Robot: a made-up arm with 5 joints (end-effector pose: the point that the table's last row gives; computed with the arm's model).
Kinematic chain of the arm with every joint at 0, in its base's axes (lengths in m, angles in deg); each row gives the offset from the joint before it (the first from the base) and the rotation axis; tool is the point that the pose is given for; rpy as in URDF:
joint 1: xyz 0.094 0 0.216 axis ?
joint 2: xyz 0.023 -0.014 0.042 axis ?
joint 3: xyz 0.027 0 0.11 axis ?
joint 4: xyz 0.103 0 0.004 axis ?
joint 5: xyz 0.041 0.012 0 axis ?
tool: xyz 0 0 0 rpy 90 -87.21 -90
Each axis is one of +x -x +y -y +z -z.
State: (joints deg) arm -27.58 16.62 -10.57 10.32 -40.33
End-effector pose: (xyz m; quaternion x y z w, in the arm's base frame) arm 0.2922 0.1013 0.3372 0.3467 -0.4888 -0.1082 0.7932
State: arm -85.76 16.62 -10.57 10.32 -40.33
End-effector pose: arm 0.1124 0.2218 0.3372 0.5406 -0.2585 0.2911 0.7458
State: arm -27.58 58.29 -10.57 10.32 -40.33
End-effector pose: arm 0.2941 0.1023 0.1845 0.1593 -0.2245 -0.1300 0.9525
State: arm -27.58 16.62 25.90 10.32 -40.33
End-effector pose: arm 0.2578 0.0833 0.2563 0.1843 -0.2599 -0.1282 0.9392
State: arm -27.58 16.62 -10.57 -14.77 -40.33
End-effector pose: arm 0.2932 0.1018 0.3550 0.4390 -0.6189 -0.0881 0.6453
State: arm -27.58 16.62 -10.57 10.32 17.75
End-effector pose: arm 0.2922 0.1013 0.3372 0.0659 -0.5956 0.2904 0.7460
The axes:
joint 1: -z
joint 2: +y
joint 3: +y
joint 4: +y
joint 5: -x

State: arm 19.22 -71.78 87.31 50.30 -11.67
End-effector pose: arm 0.1349 -0.0164 0.2569 -0.0087 -0.2092 -0.2833 0.9359
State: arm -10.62 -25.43 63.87 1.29 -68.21
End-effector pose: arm 0.2072 0.0192 0.2818 0.2776 -0.3215 -0.4553 0.7825
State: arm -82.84 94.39 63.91 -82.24 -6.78
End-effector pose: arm 0.1018 0.0457 0.1411 0.0876 -0.0840 0.5923 0.7965
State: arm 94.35 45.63 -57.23 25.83 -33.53
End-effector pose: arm 0.0723 -0.2594 0.3302 -0.2979 -0.5370 -0.7172 0.3294
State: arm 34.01 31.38 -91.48 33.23 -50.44
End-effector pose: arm 0.2485 -0.1067 0.4477 0.1422 -0.8401 -0.3611 0.3790
